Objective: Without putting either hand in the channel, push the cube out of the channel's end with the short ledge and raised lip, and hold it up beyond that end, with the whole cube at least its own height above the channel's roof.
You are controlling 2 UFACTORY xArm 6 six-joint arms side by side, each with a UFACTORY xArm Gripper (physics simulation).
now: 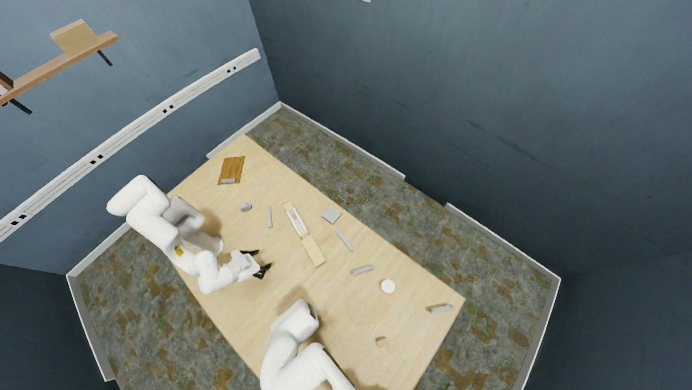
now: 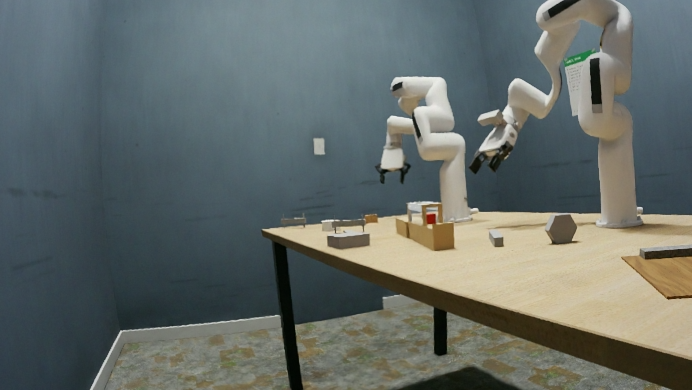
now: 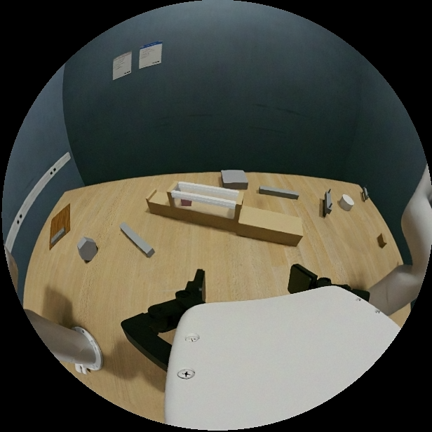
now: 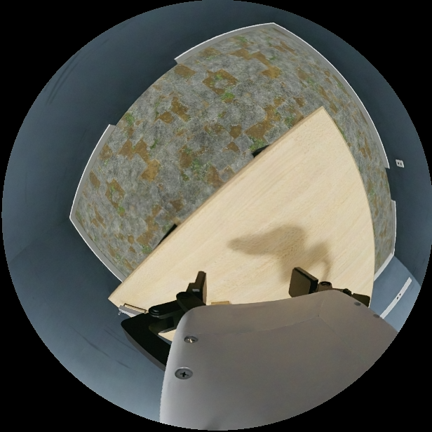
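The red cube (image 1: 294,216) (image 2: 430,218) (image 3: 186,202) sits inside the channel (image 1: 302,227) (image 2: 425,235) (image 3: 200,215), near its end with the short ledge and raised lip (image 3: 151,196). White rails form the roof. A longer wooden ledge (image 1: 313,251) (image 2: 402,227) (image 3: 270,225) extends from the other end. My left gripper (image 1: 264,259) (image 2: 483,169) (image 3: 249,281) is open and empty, above the table on the arms' side of the channel, apart from it. My right gripper (image 2: 392,181) (image 4: 250,284) is open and empty above the table, far from the cube.
A grey bar (image 1: 269,216) (image 2: 496,238) (image 3: 137,240) and a hexagonal block (image 1: 245,206) (image 2: 561,229) (image 3: 87,249) lie near the channel. Beyond it are a flat grey block (image 1: 331,215) (image 2: 348,240) (image 3: 234,179), a thin bar (image 1: 344,240) (image 3: 278,192), a pegged bar (image 1: 362,270) and a white cylinder (image 1: 387,286) (image 3: 346,202).
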